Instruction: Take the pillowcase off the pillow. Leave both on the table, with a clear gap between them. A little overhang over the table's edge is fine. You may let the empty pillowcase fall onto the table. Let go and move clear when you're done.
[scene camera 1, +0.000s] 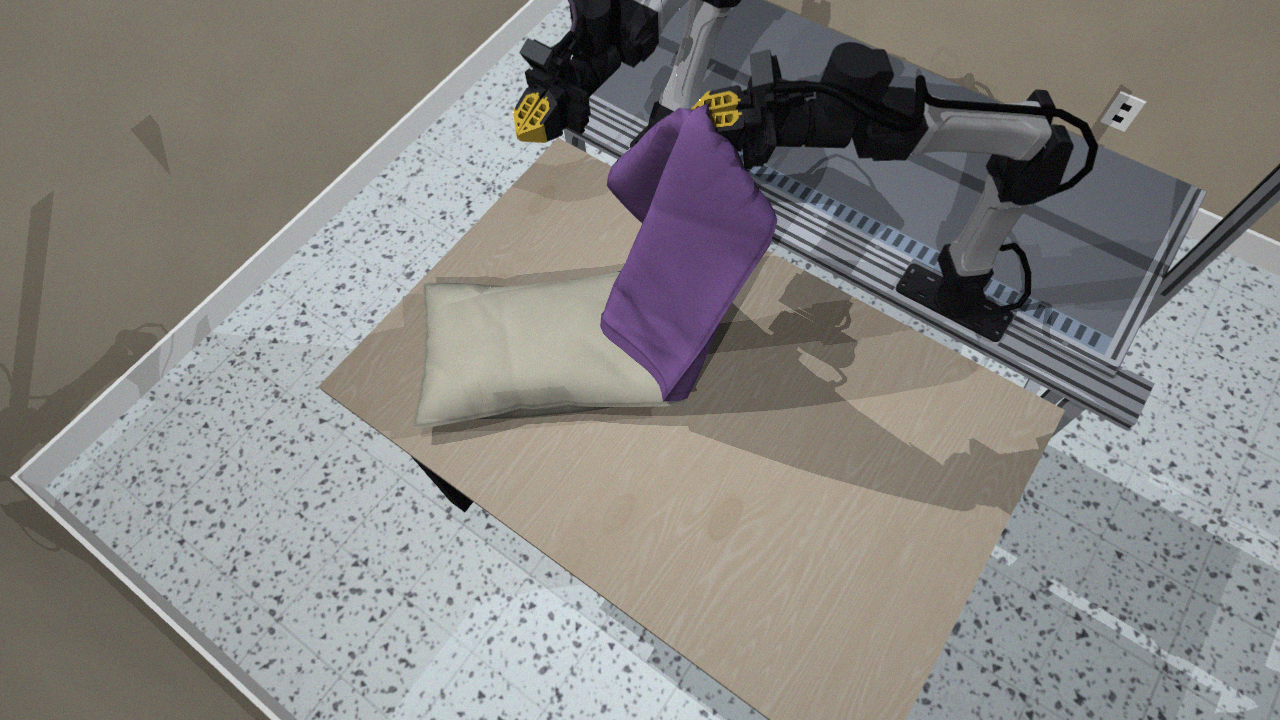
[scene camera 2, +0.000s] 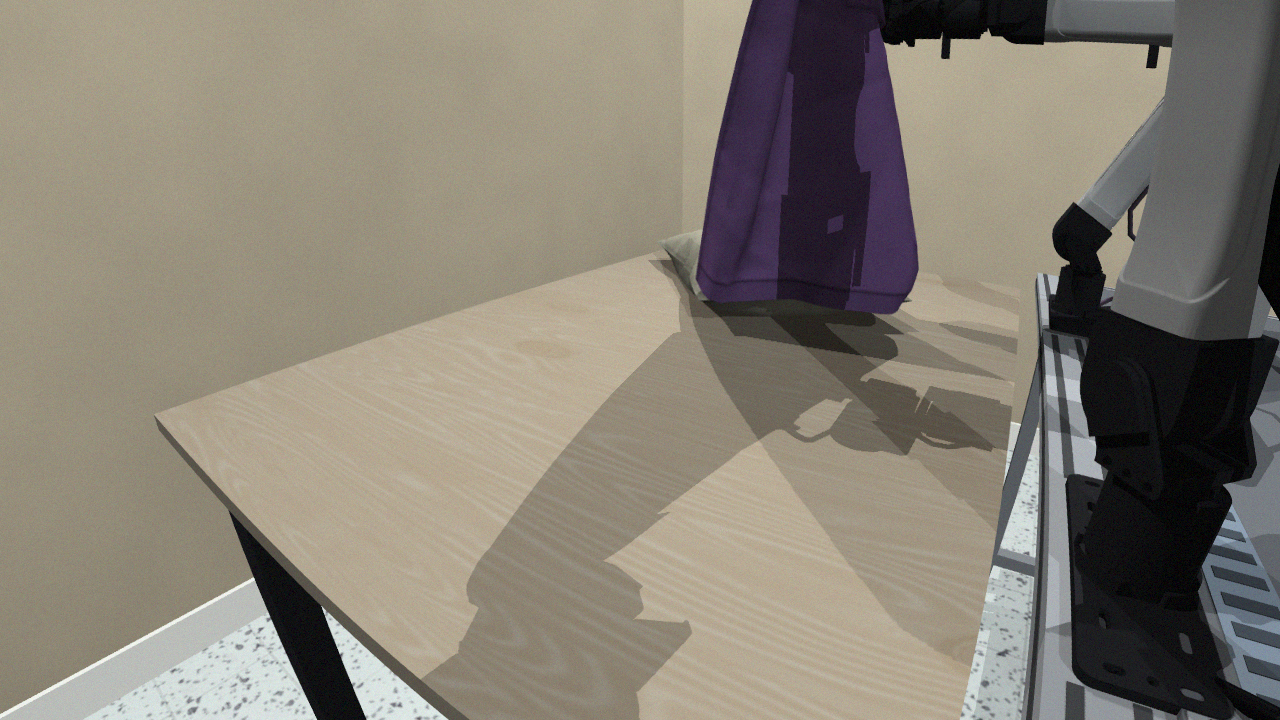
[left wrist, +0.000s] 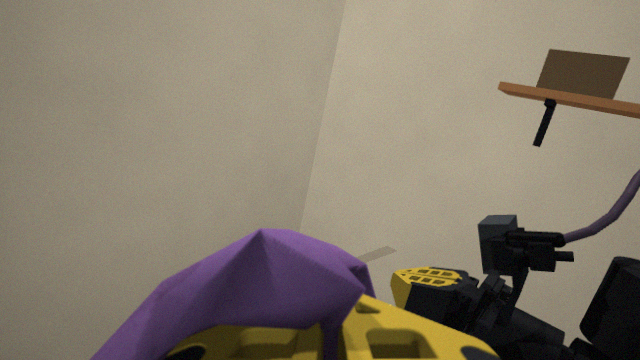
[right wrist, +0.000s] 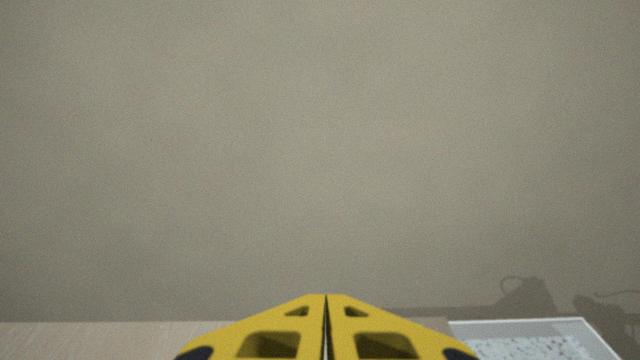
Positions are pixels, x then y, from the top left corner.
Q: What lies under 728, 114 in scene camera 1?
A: My left gripper.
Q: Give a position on a purple pillowcase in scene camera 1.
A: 706, 224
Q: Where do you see a purple pillowcase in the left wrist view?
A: At 274, 278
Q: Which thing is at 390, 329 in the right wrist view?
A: My right gripper.
